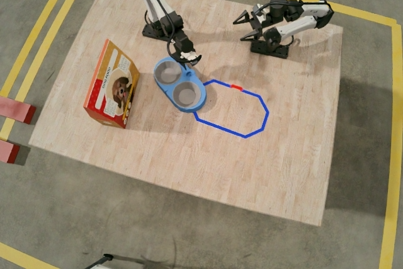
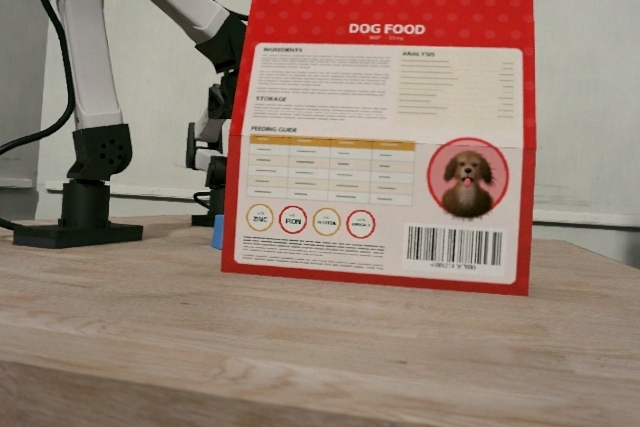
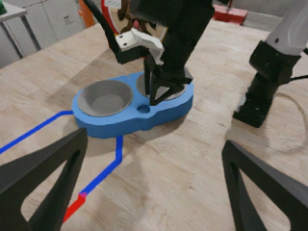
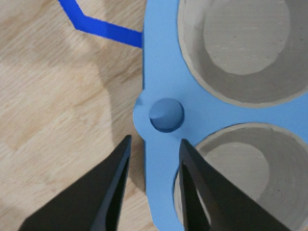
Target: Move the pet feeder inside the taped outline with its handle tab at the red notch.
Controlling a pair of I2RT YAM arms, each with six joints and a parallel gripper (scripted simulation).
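Observation:
The blue pet feeder lies 60 mm ahead of my right hand, 30 mm to the right of it and 80 mm below it. Round my right hand: blue taped outline 140 mm ahead, 220 mm to the left, 90 mm below; dog food box 190 mm ahead, 320 mm to the right, 60 mm above.

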